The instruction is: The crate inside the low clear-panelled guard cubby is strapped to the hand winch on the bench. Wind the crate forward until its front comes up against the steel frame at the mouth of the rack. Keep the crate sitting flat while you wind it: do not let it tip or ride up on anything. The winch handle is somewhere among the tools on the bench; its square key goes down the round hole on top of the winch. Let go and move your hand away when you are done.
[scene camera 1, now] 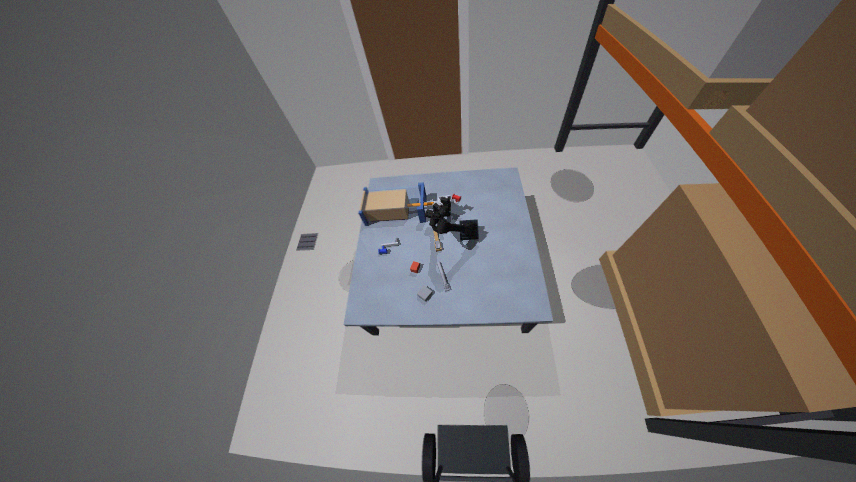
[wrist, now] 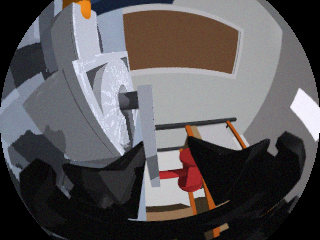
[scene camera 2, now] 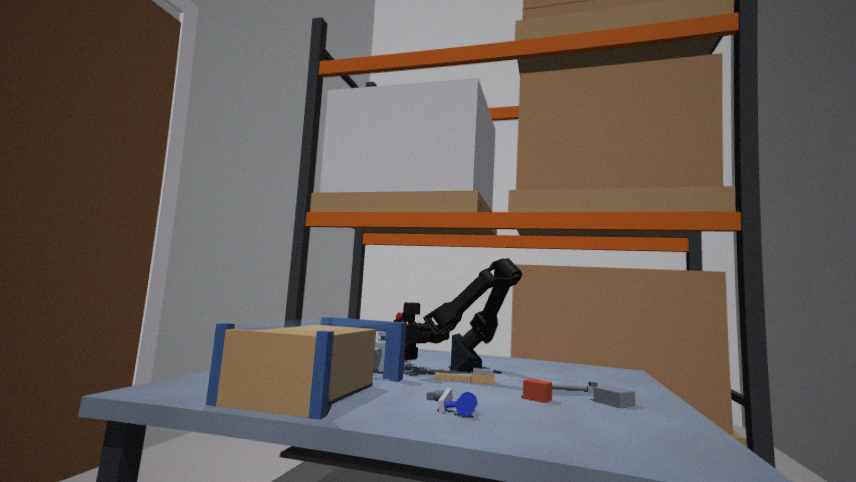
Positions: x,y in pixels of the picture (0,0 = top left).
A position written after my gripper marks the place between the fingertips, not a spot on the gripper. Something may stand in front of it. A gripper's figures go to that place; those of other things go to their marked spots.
Scene:
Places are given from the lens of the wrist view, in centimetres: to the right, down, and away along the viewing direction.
my gripper (wrist: 167,142): 1, 2, 10
grey winch (wrist: 86,125): -4, 0, 4
red knob (wrist: 190,180): 4, 8, 10
The marked spots on the grey winch and the red knob are 13 cm apart.

